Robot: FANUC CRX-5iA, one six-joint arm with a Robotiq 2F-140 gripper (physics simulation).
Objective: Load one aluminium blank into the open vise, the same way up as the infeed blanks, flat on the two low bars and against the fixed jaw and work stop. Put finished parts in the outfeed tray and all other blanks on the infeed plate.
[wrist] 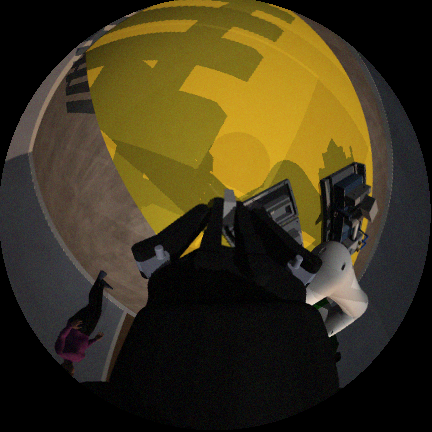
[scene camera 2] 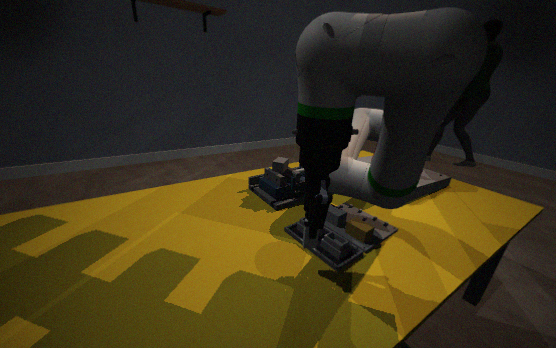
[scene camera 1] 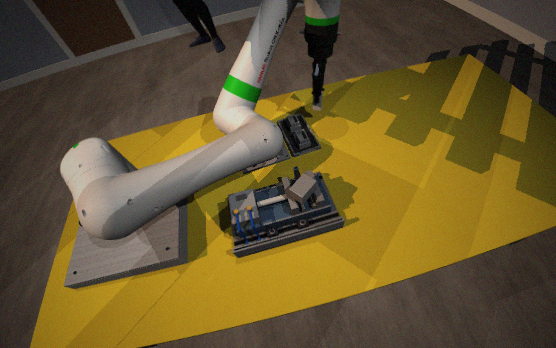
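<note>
My gripper (scene camera 1: pixel 317 106) (scene camera 2: pixel 310 240) (wrist: pixel 227 197) is shut and empty, above the dark outfeed tray (scene camera 1: pixel 307 151) (scene camera 2: pixel 320 256) in scene camera 2 and beyond its far end in scene camera 1. Two grey pocketed parts (scene camera 1: pixel 301 139) (scene camera 2: pixel 336 243) (wrist: pixel 287 212) are in the tray. A grey blank (scene camera 1: pixel 302 187) (scene camera 2: pixel 280 164) (wrist: pixel 369 208) sits tilted on top of the jaws of the vise (scene camera 1: pixel 290 239) (scene camera 2: pixel 272 190), not flat inside. The infeed plate (scene camera 1: pixel 267 163) (scene camera 2: pixel 387 230) carries a grey blank (scene camera 2: pixel 336 216) and a brass-coloured blank (scene camera 2: pixel 360 230); the arm hides these in scene camera 1.
The arm's elbow (scene camera 1: pixel 255 137) hangs over the infeed plate in scene camera 1. Two blue hoses (scene camera 1: pixel 239 227) stand at the vise's end near the robot base (scene camera 1: pixel 150 250). A person (scene camera 1: pixel 202 27) (scene camera 2: pixel 465 125) (wrist: pixel 75 342) stands beyond the yellow table (scene camera 1: pixel 390 200).
</note>
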